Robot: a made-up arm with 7 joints. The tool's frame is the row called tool. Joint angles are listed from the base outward. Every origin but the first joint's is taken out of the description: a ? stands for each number. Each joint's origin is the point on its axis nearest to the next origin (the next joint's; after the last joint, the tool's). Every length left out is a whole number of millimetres.
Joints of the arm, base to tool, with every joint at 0 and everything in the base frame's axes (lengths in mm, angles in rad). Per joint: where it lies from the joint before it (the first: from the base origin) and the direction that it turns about. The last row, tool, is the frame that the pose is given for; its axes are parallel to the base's.
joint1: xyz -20 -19 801 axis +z
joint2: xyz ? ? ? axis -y
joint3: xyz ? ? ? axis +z
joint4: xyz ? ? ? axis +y
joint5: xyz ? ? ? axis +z
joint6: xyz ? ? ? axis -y
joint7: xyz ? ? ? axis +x
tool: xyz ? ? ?
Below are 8 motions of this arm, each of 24 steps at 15 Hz.
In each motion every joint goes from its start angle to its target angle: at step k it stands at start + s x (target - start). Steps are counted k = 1, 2, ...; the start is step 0. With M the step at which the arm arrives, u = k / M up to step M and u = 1 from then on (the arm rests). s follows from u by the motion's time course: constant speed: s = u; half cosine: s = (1 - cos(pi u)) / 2; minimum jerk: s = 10 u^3 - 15 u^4 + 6 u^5.
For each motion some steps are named. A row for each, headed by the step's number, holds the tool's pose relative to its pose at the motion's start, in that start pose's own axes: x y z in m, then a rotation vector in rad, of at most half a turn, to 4 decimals.
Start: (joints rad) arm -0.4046 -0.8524 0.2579 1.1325 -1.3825 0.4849 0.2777
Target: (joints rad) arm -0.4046 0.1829 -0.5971 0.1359 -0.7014 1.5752 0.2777
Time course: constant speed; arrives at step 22
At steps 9, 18, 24:
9: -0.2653 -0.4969 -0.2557 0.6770 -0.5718 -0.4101
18: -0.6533 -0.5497 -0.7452 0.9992 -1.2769 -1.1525
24: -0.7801 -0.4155 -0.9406 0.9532 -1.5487 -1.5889

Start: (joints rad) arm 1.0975 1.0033 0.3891 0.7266 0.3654 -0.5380 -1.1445
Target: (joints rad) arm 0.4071 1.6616 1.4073 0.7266 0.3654 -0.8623 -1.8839
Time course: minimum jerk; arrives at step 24
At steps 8, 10, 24:
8: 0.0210 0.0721 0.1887 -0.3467 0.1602 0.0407
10: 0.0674 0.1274 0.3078 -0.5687 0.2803 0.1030
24: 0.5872 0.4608 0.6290 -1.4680 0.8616 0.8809

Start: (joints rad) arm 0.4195 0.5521 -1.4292 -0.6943 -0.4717 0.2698 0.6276
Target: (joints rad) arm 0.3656 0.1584 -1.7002 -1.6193 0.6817 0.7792 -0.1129
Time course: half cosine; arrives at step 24
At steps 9, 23, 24:
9: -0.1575 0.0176 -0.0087 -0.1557 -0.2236 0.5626
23: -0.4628 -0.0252 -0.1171 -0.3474 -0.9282 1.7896
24: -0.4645 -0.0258 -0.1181 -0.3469 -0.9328 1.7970

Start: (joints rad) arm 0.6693 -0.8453 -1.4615 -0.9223 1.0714 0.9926 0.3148
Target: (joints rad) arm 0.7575 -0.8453 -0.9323 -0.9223 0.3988 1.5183 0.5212
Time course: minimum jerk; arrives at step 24
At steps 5, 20, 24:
5: -0.0153 0.0020 0.0165 0.0023 -0.0652 0.0004
20: -0.2560 -0.0096 0.1572 0.0066 -0.9146 0.0067
24: -0.2654 -0.0113 0.1594 0.0045 -0.9449 0.0064

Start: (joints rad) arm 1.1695 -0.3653 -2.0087 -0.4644 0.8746 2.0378 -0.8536
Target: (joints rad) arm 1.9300 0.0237 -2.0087 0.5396 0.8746 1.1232 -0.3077
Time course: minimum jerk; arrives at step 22
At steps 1, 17, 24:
1: -0.0001 -0.0004 -0.0005 0.0003 0.0014 -0.0001
17: -0.4489 -0.0397 -0.4296 1.1096 1.4749 -0.2680
24: -0.5075 0.0043 -0.4394 1.2650 1.5961 -0.2890

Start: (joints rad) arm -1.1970 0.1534 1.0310 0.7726 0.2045 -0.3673 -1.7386
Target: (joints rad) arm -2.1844 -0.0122 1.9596 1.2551 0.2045 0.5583 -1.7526
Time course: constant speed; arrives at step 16
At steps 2, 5, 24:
2: 0.0418 -0.0214 -0.0135 0.0245 -0.0057 -0.0358
5: 0.1031 -0.0447 -0.0364 0.0653 -0.0134 -0.0973
24: 0.2828 -0.0622 -0.1169 0.2297 0.0048 -0.4039

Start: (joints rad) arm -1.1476 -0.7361 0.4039 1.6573 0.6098 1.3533 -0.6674
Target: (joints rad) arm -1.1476 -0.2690 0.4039 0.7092 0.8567 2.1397 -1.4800
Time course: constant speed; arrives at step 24
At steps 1, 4, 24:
1: -0.0145 0.0000 0.0316 -0.0378 -0.0825 -0.0253
4: -0.0681 0.0047 0.1207 -0.1444 -0.3259 -0.1118
24: -0.6281 0.1681 0.3687 -0.3151 -1.7298 -0.9859

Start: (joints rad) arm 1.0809 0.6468 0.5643 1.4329 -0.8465 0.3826 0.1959
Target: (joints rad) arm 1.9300 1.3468 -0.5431 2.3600 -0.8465 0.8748 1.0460
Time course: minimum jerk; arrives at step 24
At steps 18, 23, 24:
18: 0.3660 -0.0898 -0.3193 1.2041 0.2121 0.5154
23: 0.4115 -0.0429 -0.3511 1.3410 0.3038 0.6454
24: 0.4118 -0.0425 -0.3513 1.3419 0.3045 0.6463

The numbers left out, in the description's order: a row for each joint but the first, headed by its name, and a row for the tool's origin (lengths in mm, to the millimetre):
joint2: -28 -83 0
joint3: -29 0 237
joint4: 40 47 0
joint5: -39 0 538
joint6: -26 -166 0
joint7: 28 0 101
tool: 0 -7 -23

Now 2 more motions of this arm.
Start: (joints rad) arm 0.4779 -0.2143 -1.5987 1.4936 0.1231 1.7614 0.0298
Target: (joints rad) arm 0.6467 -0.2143 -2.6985 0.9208 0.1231 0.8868 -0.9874
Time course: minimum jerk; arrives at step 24
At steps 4, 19, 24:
4: -0.0023 -0.0173 0.0157 -0.0441 0.0052 -0.0293
19: -0.3043 -0.2684 0.4163 -1.0043 0.4953 -0.6879
24: -0.3359 -0.2669 0.4407 -1.0561 0.5566 -0.7236

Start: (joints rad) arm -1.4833 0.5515 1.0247 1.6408 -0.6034 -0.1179 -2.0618
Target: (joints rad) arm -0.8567 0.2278 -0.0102 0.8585 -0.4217 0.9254 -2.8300
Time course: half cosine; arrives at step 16
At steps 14, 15, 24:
14: 0.0567 0.5184 -0.3058 0.2347 0.8315 -0.8085
15: 0.0595 0.5301 -0.3062 0.2411 0.8721 -0.8014
24: 0.0604 0.5339 -0.3062 0.2432 0.8859 -0.7986

